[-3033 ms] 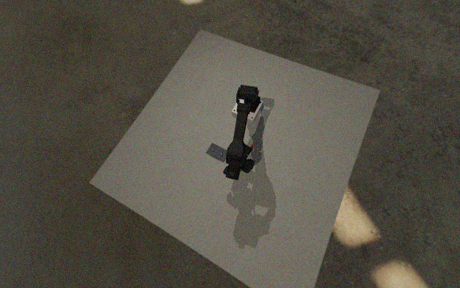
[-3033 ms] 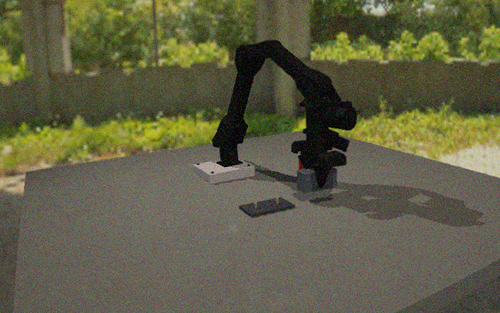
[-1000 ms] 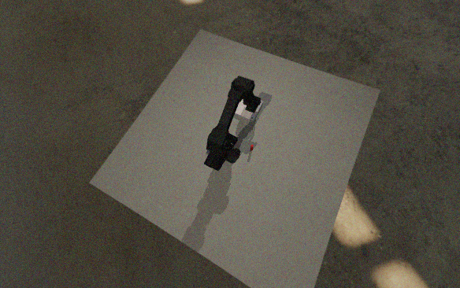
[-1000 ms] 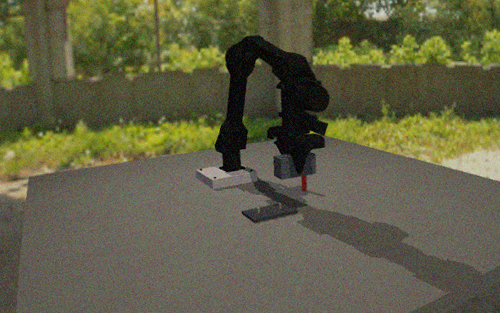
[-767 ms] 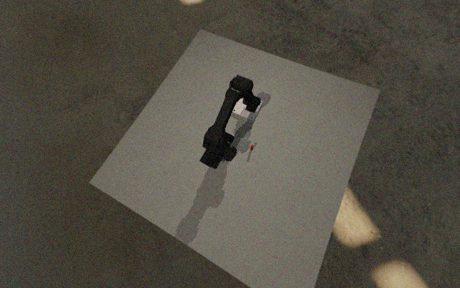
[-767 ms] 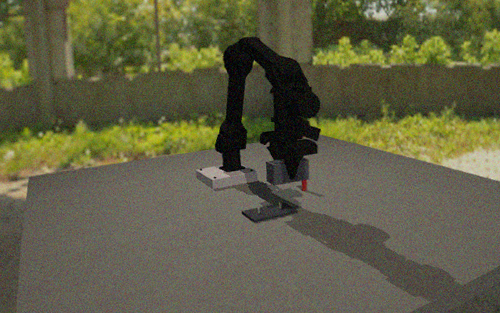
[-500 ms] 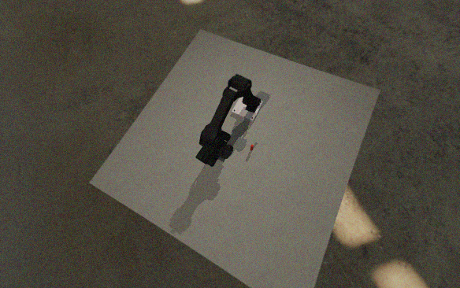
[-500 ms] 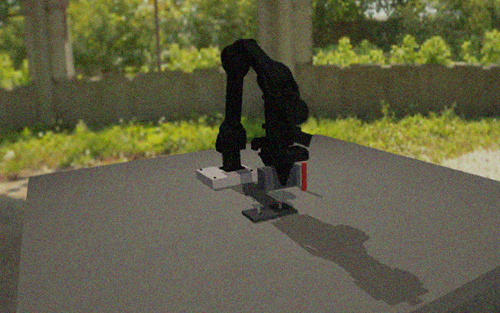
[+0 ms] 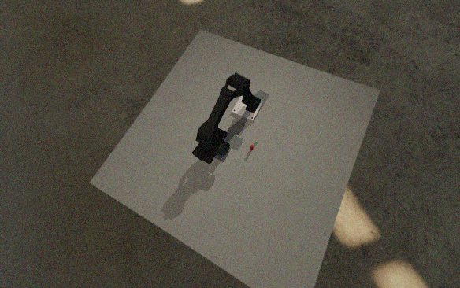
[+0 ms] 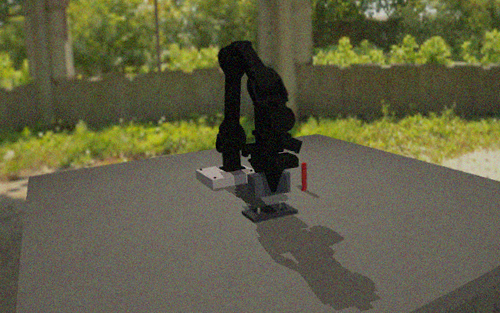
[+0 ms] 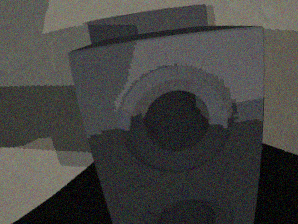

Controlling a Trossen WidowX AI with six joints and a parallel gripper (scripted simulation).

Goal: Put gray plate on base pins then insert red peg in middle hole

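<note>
The red peg lies 180 mm to the left of my gripper tip, 100 mm behind it and 20 mm below it. Also, from my gripper tip: gray plate (30 mm above).
</note>
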